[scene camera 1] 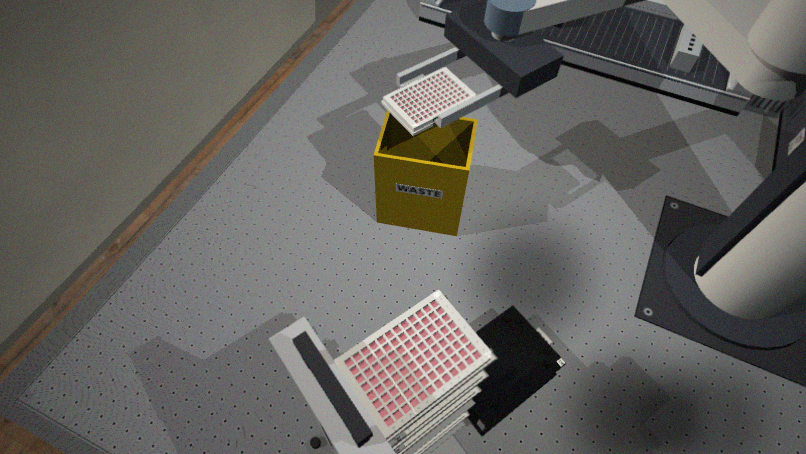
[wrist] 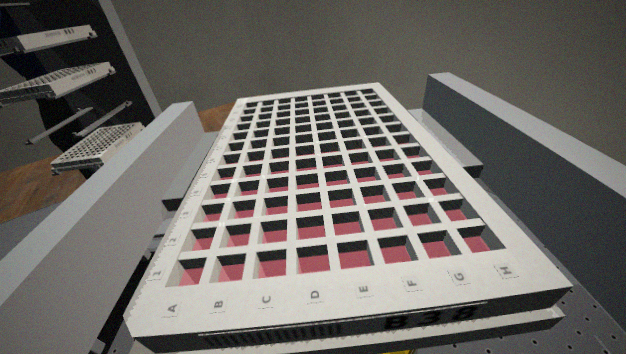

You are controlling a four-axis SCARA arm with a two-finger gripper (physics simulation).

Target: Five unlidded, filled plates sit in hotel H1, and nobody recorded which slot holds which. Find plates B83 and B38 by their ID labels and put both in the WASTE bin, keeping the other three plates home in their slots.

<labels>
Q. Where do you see a dark ribbed deck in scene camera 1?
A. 719, 80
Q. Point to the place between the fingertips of my gripper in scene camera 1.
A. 418, 100
</labels>
